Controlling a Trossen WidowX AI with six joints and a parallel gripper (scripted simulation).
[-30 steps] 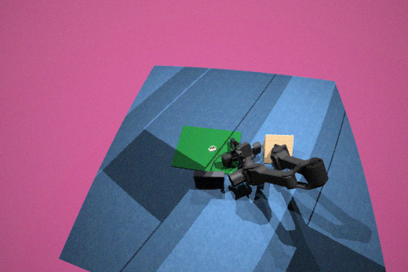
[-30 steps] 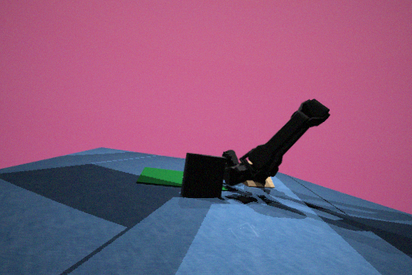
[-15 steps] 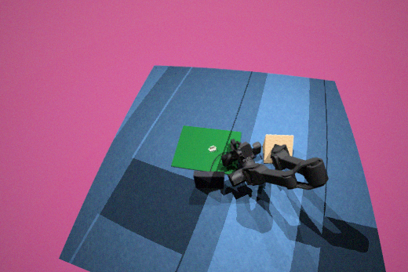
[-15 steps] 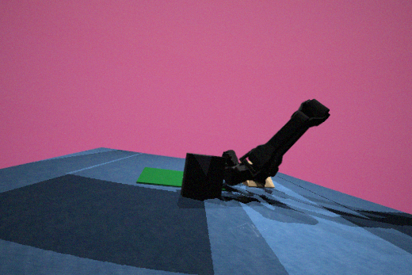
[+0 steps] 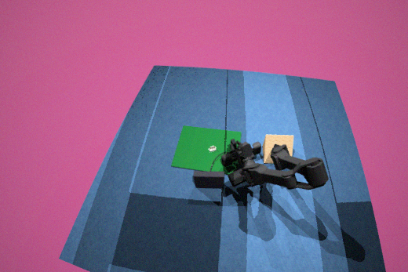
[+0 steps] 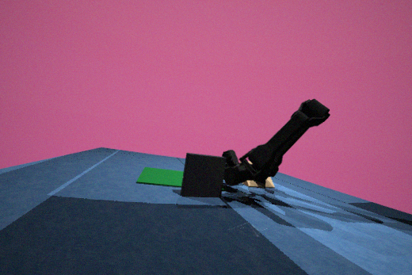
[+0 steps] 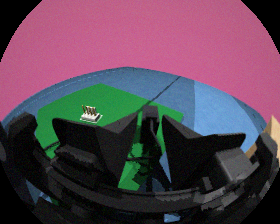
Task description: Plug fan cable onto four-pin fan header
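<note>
Now: gripper tip 10 mm above the dark plug. Round my gripper tip: dark fan: 220 mm to the left, 50 mm ahead, 20 mm above; then green board: 120 mm ahead, 50 mm below, 40 mm to the left; then white four-pin header: 90 mm ahead, 50 mm to the left, 40 mm below.
</note>
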